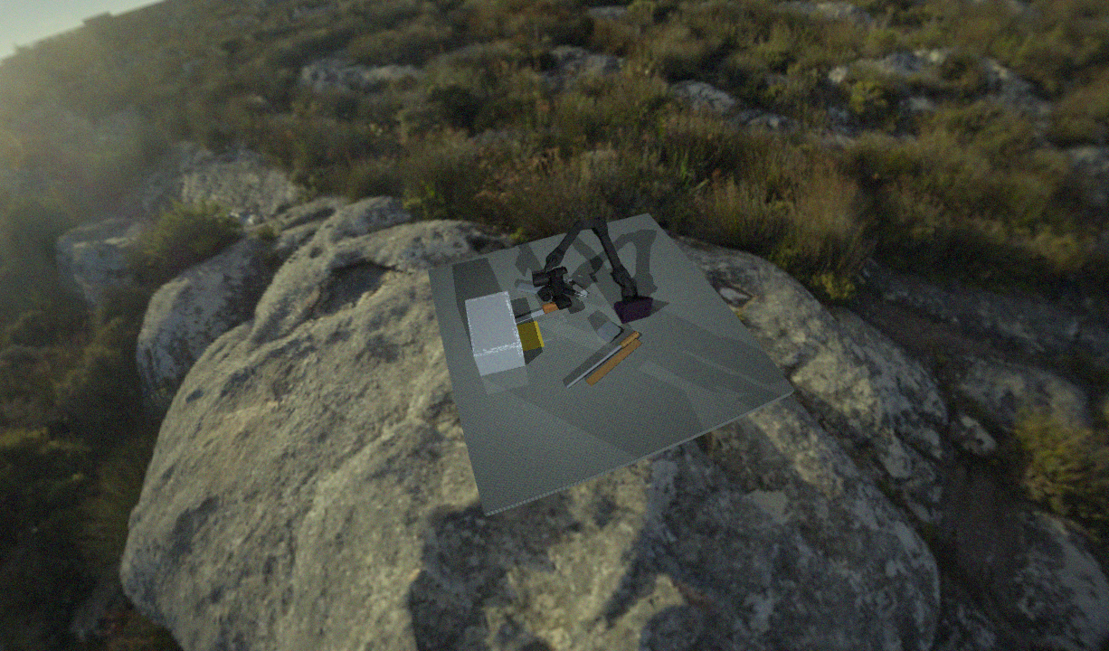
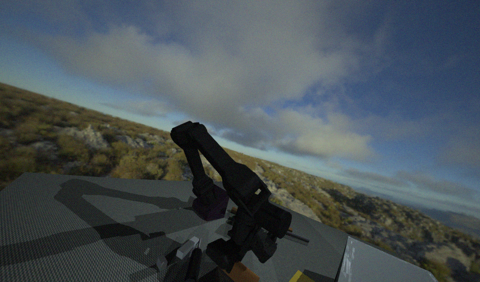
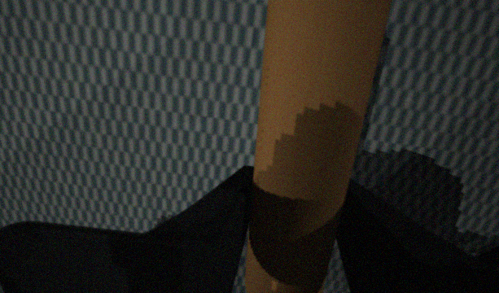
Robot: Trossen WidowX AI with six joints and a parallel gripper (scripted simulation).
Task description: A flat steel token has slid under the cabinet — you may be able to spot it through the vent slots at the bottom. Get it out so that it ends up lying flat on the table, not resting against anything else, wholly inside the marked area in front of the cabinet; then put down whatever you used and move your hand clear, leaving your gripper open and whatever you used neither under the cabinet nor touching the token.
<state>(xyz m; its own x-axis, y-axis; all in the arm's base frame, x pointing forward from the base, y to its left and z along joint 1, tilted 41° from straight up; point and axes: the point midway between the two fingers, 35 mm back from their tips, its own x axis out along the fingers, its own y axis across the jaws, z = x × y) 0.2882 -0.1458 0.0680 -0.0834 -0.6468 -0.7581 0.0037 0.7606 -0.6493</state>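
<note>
Right now the grey bar is 130 mm behind my gripper tip and 50 mm to the right of it. Round my gripper tip: grey block 140 mm behind, 240 mm to the left; then small grey cube 120 mm behind, 140 mm to the right; then wooden stick 90 mm behind, 380 mm to the left, 10 mm below.
</note>
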